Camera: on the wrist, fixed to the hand. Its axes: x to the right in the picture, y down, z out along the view.
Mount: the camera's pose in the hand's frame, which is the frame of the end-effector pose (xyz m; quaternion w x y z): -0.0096 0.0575 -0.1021 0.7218 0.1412 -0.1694 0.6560
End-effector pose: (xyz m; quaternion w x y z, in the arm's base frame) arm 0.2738 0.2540 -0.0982 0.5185 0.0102 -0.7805 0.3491
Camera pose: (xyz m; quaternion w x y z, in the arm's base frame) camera 0.3384 0.3509 -0.1144 0.0116 -0.3723 -0.6086 0.7006
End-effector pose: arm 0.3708 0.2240 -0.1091 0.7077 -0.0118 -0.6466 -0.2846
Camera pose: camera 0.4876 0.2366 -0.1145 0.5896 -0.3810 -0.6190 0.3521
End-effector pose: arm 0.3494 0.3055 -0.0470 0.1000 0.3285 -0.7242 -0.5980
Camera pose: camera 0.3912 0.2335 0.0360 0.2954 -0.3252 -0.8396 -0.3194
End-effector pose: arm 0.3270 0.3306 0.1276 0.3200 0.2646 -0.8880 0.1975
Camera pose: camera 0.3464 0.4320 0.1839 0.0864 0.3129 0.8409 -0.4331
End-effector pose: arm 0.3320 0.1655 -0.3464 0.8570 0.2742 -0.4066 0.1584
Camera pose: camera 0.3599 0.2721 -0.3873 0.4071 0.0790 -0.5962 0.6875
